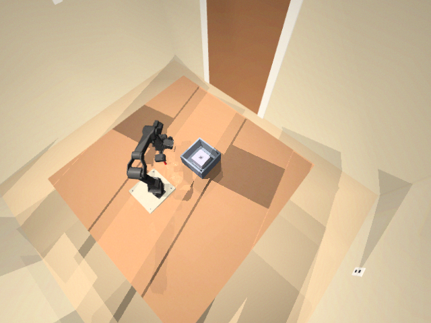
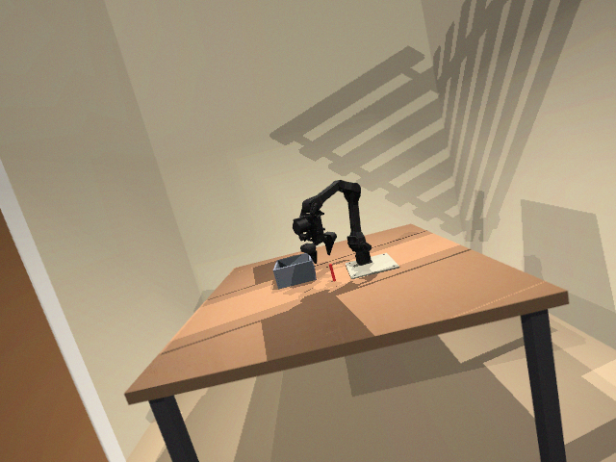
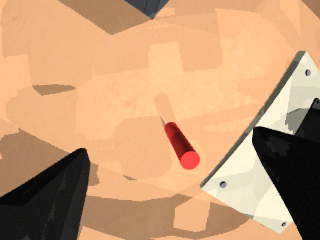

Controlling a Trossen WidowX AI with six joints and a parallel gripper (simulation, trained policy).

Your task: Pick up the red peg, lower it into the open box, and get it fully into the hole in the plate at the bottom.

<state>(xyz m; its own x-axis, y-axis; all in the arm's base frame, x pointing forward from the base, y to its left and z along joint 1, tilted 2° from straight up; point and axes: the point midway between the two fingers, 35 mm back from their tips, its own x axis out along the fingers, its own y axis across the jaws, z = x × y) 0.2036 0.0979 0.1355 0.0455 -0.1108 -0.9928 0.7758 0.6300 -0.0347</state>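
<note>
My gripper tip is now 70 mm above the red peg, 30 mm past it and 10 mm to the right of it. From my gripper tip the other things lie so: grey box: 180 mm to the right, 140 mm ahead, 80 mm below.
</note>
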